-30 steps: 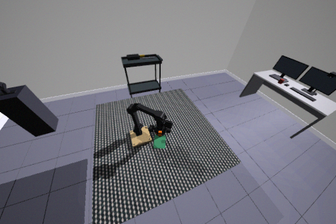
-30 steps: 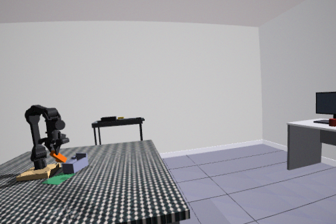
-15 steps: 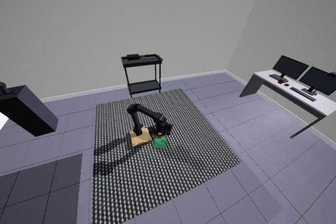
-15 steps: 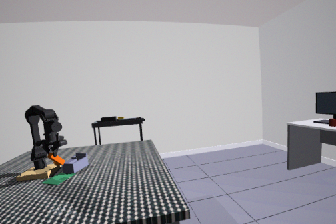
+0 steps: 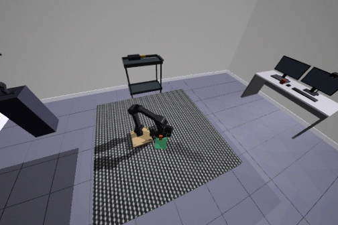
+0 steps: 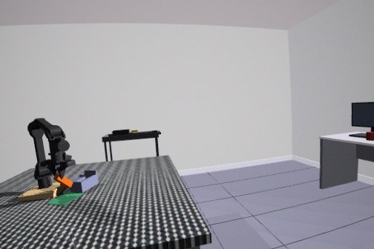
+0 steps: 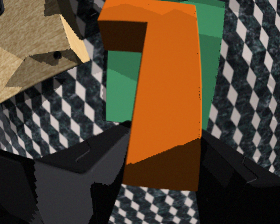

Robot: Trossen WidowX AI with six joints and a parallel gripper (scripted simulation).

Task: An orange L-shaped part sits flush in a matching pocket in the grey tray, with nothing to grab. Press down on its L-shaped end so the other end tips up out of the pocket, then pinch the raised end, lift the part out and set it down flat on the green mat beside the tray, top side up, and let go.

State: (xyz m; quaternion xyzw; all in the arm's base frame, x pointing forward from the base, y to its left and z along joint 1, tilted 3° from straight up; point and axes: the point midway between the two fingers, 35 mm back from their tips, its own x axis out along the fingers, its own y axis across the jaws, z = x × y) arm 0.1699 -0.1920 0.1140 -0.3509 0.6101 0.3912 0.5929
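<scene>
Now: the green mat 1 cm ahead of my gripper tip, 2 cm to the left of it and 13 cm below it. The rest, counted from my gripper tip: orange L-shaped part: 4 cm to the left, 3 cm below.
</scene>
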